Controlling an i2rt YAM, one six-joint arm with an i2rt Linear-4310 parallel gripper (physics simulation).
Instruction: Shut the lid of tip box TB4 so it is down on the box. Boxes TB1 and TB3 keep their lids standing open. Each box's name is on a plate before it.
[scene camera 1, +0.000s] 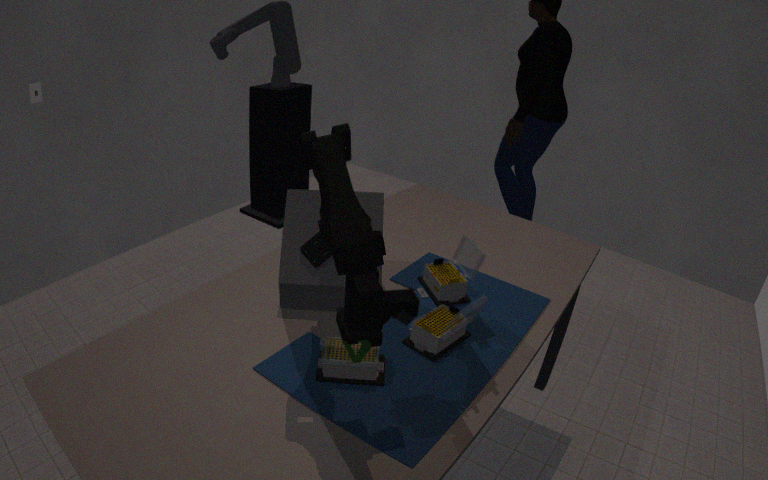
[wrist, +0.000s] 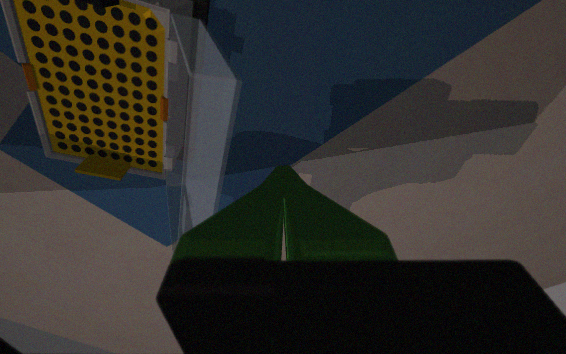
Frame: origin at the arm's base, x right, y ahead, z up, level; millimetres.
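Seen in the pictures: gripper, between the fingertips: (scene camera 1: 356, 362) (wrist: 283, 176).
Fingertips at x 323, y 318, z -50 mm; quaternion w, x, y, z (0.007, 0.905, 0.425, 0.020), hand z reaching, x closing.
Observation:
Pixels of each thing's middle, then the offset from my fingertips to it. "spot": a spot on its surface instead. Level surfaces: height alone.
- near-left tip box, middle of its body: (wrist: 100, 76) (scene camera 1: 351, 355) dy -85, dx -98, dz -94 mm
- middle box, middle of its body: (scene camera 1: 440, 319) dy +23, dx -317, dz -63 mm
- back box, middle of its body: (scene camera 1: 446, 271) dy -80, dx -532, dz -63 mm
- blue mat, height of its surface: dz -127 mm
- brown table, height of its surface: dz -130 mm
- small pale plate, a spot on its surface: (scene camera 1: 421, 292) spot: dy -123, dx -478, dz -126 mm
The near-left tip box (scene camera 1: 350, 369) (wrist: 100, 90) has a yellow rack. Its clear lid (wrist: 212, 115) stands open along the box's right side in the wrist view. My gripper (scene camera 1: 357, 360) (wrist: 283, 176) is shut and empty, its green fingertips together. It hangs to the right of that lid in the wrist view and overlaps the box in the scene view; I cannot tell whether it touches the lid. A middle box (scene camera 1: 437, 332) and a back box (scene camera 1: 446, 283) have open, tilted lids. The names on the plates cannot be read, so I cannot tell which box is TB4.
The boxes stand on a blue mat (scene camera 1: 410, 407) on the brown table (scene camera 1: 169, 362). A small pale plate (scene camera 1: 421, 292) lies by the back box, and another (scene camera 1: 304, 419) lies off the mat. A grey block (scene camera 1: 311, 295) stands behind the arm. A person (scene camera 1: 543, 73) stands beyond the table.

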